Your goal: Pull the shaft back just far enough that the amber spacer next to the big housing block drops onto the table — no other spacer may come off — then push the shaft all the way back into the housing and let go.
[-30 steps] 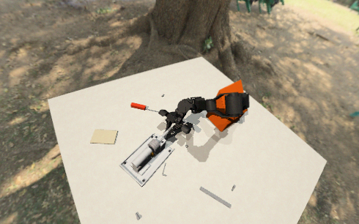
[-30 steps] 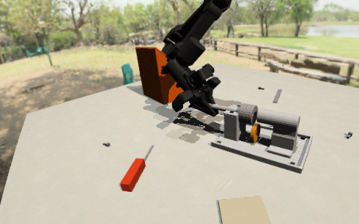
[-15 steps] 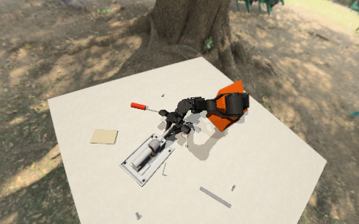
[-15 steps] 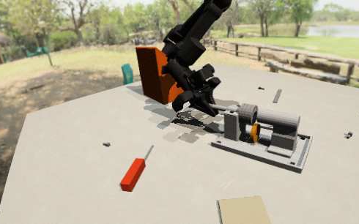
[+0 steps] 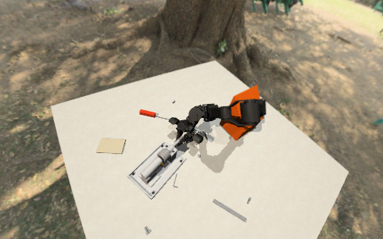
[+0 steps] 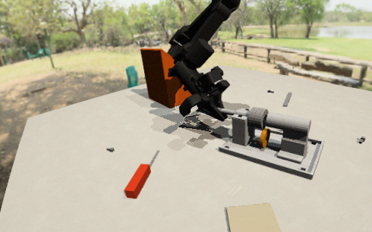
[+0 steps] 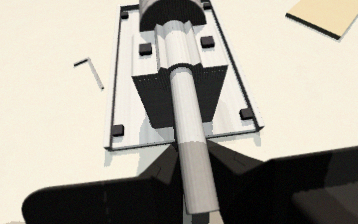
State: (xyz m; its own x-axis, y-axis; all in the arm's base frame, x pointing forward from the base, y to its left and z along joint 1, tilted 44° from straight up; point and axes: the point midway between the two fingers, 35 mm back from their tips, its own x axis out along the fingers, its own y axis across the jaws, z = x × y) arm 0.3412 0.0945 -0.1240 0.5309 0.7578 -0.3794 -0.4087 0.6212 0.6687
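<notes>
Now: the grey shaft 30 mm ahead of my gripper tip, 30 mm above it and 20 mm to the left of it. The rest, counted from my gripper tip: grey spacer (90 mm ahead, 40 mm to the left, 30 mm above); then amber spacer (110 mm ahead, 40 mm to the left, 20 mm below); then allen key (160 mm to the left, 80 mm ahead, 50 mm below).
</notes>
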